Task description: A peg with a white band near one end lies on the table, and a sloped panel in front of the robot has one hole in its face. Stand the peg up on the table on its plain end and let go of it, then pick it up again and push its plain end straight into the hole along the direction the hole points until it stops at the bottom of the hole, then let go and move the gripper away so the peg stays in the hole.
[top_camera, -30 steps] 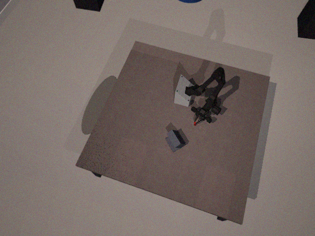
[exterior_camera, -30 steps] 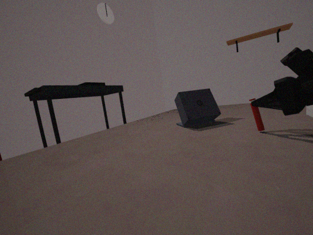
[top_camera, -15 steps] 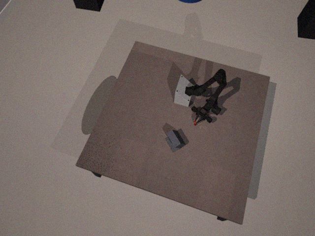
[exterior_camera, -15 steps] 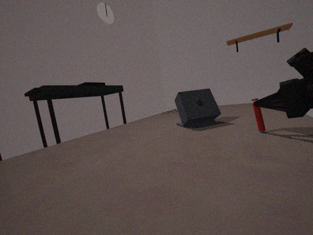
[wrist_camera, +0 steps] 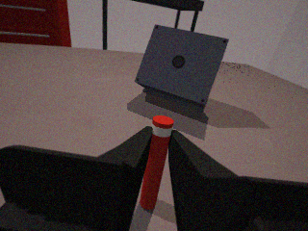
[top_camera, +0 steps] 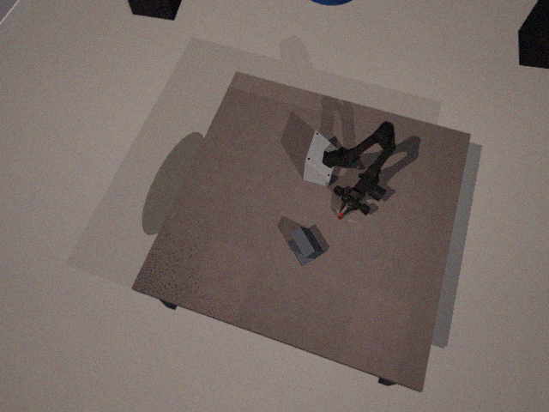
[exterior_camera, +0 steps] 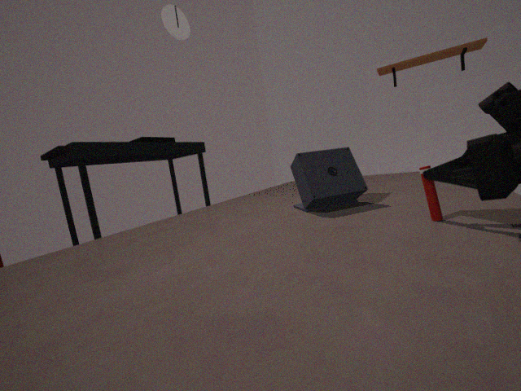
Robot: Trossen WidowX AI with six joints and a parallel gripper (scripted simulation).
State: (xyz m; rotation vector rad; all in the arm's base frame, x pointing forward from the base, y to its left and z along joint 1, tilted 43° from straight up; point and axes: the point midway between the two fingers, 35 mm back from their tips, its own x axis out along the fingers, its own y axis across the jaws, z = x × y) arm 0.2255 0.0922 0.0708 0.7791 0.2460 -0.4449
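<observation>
The red peg lies 1 cm below my gripper tip. The rest, counted from my gripper tip: sloped panel: 17 cm ahead, 13 cm to the right.
</observation>
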